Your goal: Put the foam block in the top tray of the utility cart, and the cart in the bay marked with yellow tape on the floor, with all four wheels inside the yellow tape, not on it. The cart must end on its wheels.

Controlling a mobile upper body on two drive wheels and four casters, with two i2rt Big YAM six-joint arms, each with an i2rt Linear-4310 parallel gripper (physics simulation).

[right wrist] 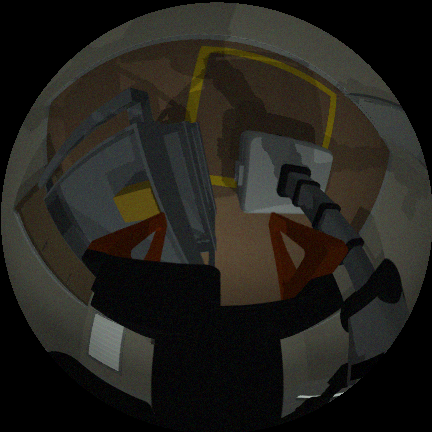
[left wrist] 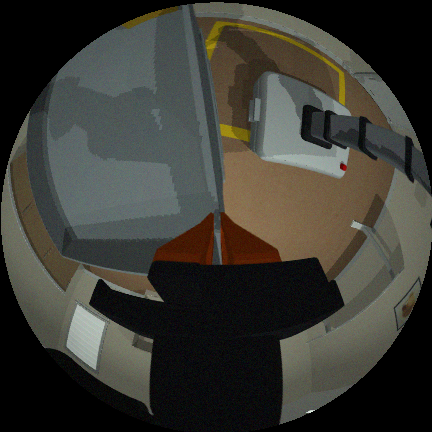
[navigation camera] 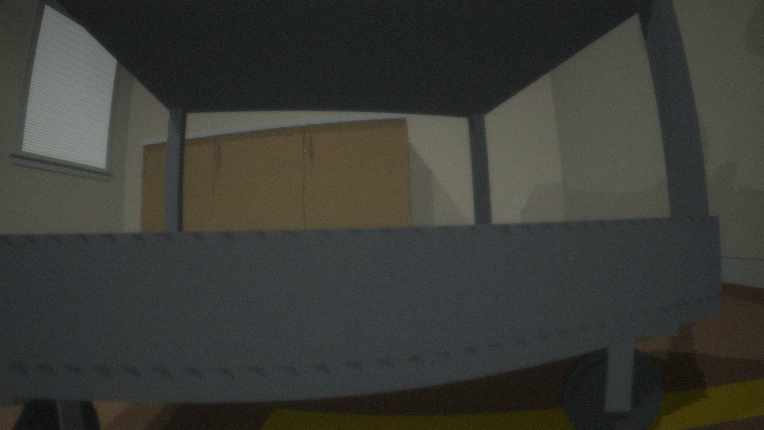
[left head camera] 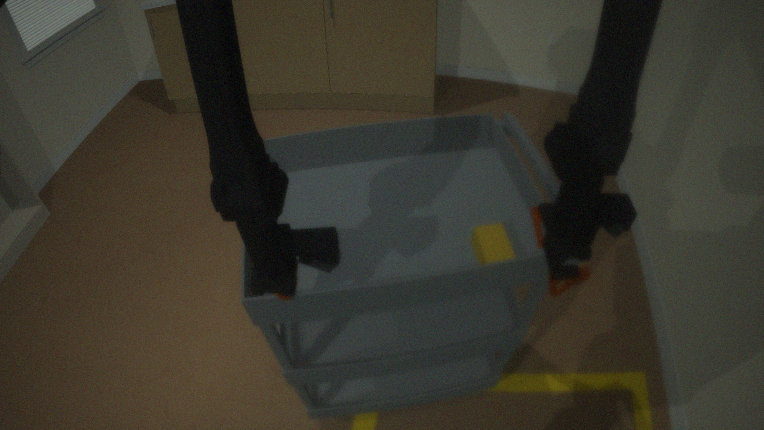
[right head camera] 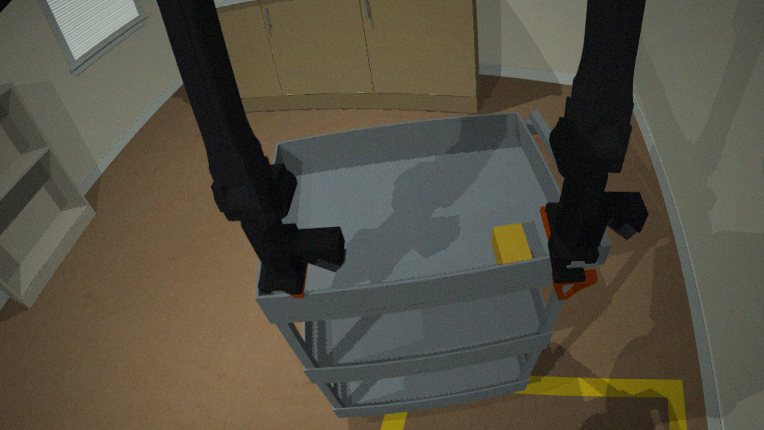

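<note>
The grey three-tier utility cart stands upright on the brown floor in front of me; it also shows in the right head view. The yellow foam block lies in the top tray at its near right corner, also seen in the right head view and the right wrist view. My left gripper is shut on the top tray's near rim at the left corner. My right gripper is open, its orange fingers straddling the tray's right rim near the block. The yellow tape bay lies on the floor at the cart's near side.
A tan cabinet stands against the far wall behind the cart. An open shelf unit is at the left. A wall runs close along the right. My own base sits inside the tape. One cart wheel stands beside the tape.
</note>
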